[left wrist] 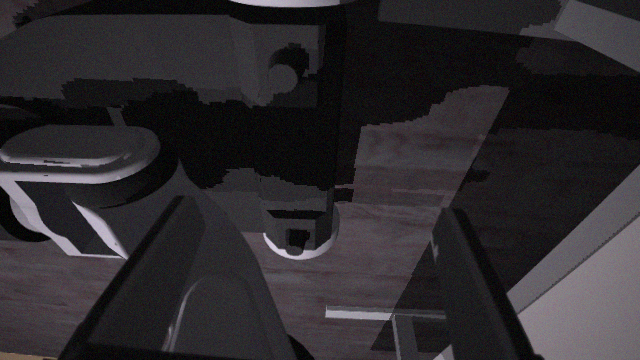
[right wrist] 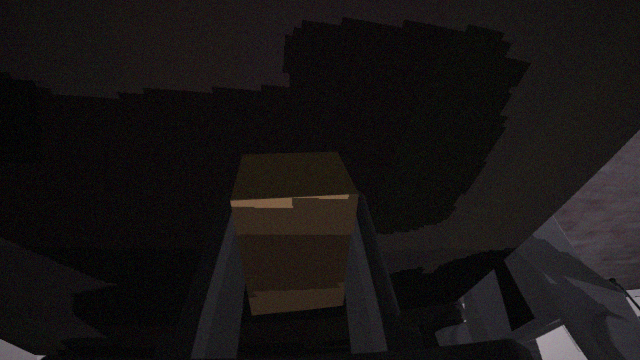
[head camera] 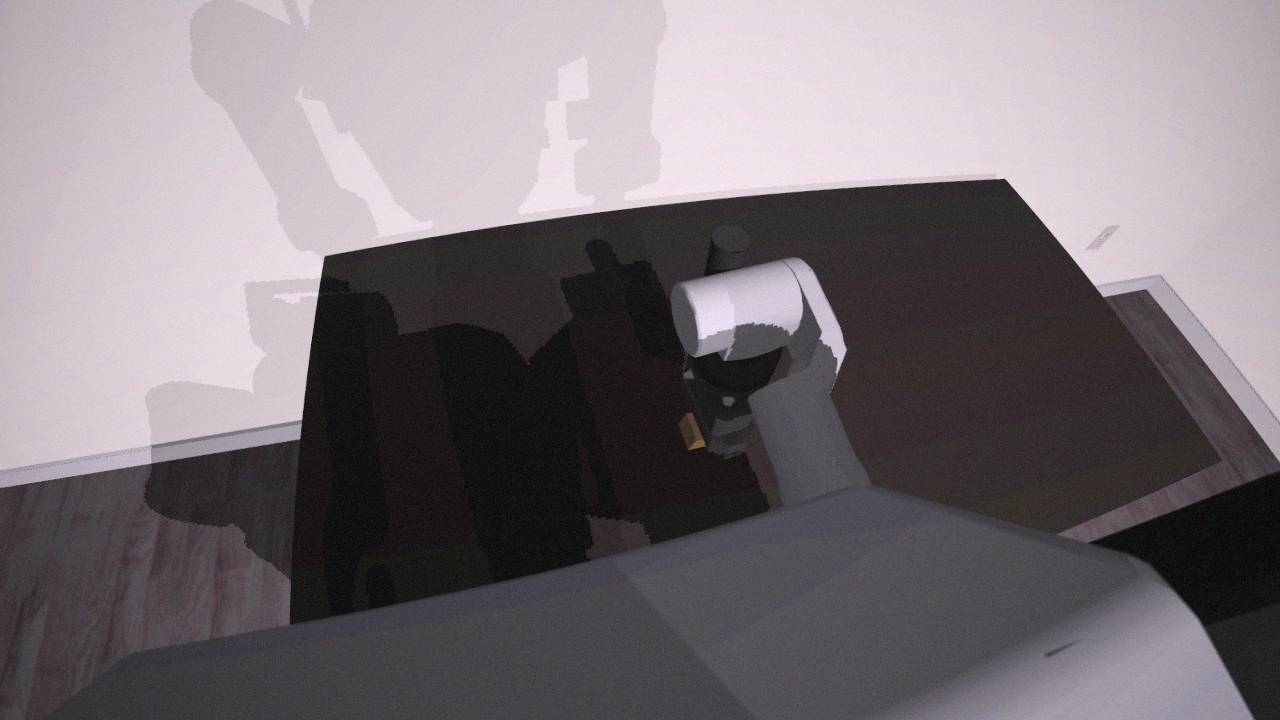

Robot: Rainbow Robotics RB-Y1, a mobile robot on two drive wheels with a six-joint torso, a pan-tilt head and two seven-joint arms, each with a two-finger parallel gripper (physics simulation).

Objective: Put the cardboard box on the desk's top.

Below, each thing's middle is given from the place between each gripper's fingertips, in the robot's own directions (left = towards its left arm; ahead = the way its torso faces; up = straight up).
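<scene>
Brown cardboard box [right wrist: 293, 213], measured from my left hand: 43 cm to the right, 31 cm ahead, 30 cm above.
Relative to my right hand, the box is 1 cm above.
</scene>
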